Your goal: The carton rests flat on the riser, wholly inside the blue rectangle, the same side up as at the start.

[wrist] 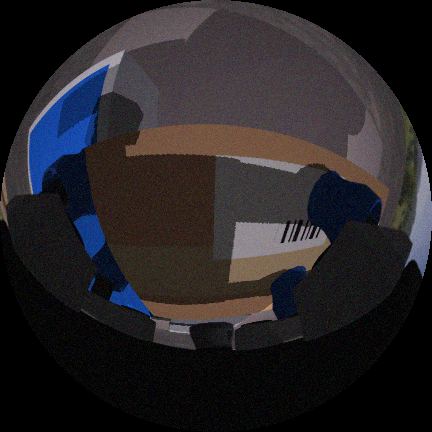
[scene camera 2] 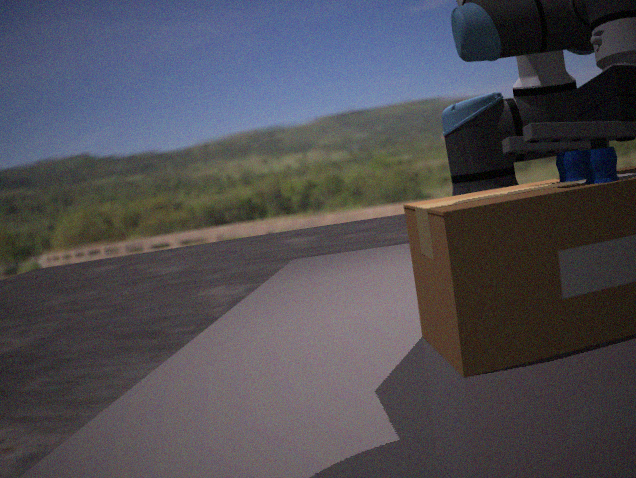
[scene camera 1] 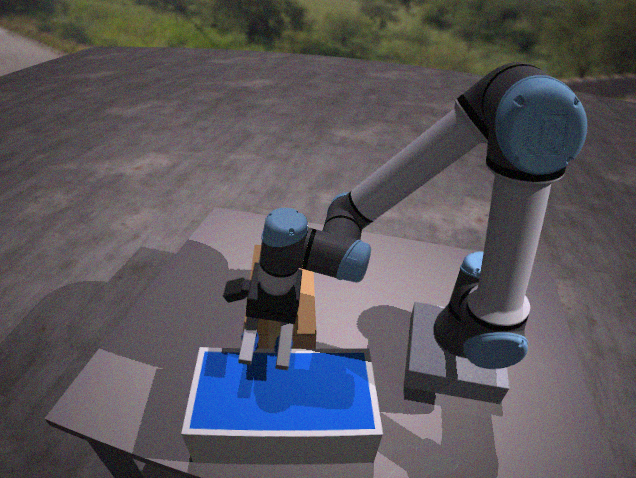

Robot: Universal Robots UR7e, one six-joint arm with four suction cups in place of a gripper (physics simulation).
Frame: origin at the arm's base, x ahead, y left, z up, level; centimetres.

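Seen in the pictures: end effector, tool point: (wrist: 201, 229); arm's base, origin of the base link: (wrist: 210, 327).
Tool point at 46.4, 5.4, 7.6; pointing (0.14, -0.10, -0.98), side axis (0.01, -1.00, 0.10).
Pixels of each thing's top centre, then the offset from my tool point to it, as dx, dy, dz. Level surfaces: height alone.
- brown carton, middle of its top: (wrist: 324, 255) (scene camera 2: 556, 184) (scene camera 1: 281, 283) -1.4, -10.1, +1.7
- riser, middle of its top: (wrist: 70, 241) (scene camera 1: 283, 389) -4.7, +16.2, -1.9
- blue rectangle, middle of its top: (wrist: 70, 241) (scene camera 1: 283, 389) -4.7, +16.2, -1.9
- grey table, its level: dz -13.9
The brown carton (scene camera 1: 306, 313) (scene camera 2: 514, 287) (wrist: 150, 200) stands upright behind the riser, its underside at or very close to the table top. A pale label with a barcode is on its top. The riser (scene camera 1: 282, 448) (wrist: 137, 87) has a white rim around the blue rectangle (scene camera 1: 231, 411) (wrist: 45, 150). The carton is outside that rectangle; its near lower end is partly hidden by the riser in scene camera 1, so I cannot tell whether they touch. My gripper (scene camera 1: 266, 339) (scene camera 2: 586, 167) (wrist: 205, 240) has its blue cups on the carton's top and is shut on it.
The grey table (scene camera 1: 339, 308) (scene camera 2: 308, 334) carries the riser and the arm's grey base block (scene camera 1: 429, 344), which stands to the right of the riser. Arm shadows fall across the table and the blue surface. The table's front left edge shows in scene camera 1.
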